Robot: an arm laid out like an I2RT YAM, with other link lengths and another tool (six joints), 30 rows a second.
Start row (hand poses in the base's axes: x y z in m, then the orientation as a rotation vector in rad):
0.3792 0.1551 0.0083 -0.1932 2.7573 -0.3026
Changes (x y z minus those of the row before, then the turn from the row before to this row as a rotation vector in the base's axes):
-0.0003 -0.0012 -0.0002 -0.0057 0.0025 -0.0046
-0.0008 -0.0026 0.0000 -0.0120 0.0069 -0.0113
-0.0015 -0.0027 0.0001 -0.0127 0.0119 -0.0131
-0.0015 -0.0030 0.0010 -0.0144 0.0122 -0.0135
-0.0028 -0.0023 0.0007 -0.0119 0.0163 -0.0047
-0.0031 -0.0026 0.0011 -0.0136 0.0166 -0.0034
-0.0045 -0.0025 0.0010 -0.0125 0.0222 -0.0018
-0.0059 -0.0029 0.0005 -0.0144 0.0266 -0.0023
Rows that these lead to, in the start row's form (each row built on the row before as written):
0.3789 0.1539 0.0081 -0.1889 2.7600 -0.3117
0.3781 0.1513 0.0081 -0.1778 2.7675 -0.3312
0.3766 0.1486 0.0082 -0.1654 2.7800 -0.3523
0.3751 0.1456 0.0092 -0.1528 2.7924 -0.3760
0.3723 0.1433 0.0099 -0.1527 2.8075 -0.3943
0.3692 0.1407 0.0110 -0.1549 2.8223 -0.4149
0.3647 0.1382 0.0120 -0.1605 2.8423 -0.4339
0.3588 0.1353 0.0125 -0.1670 2.8662 -0.4561

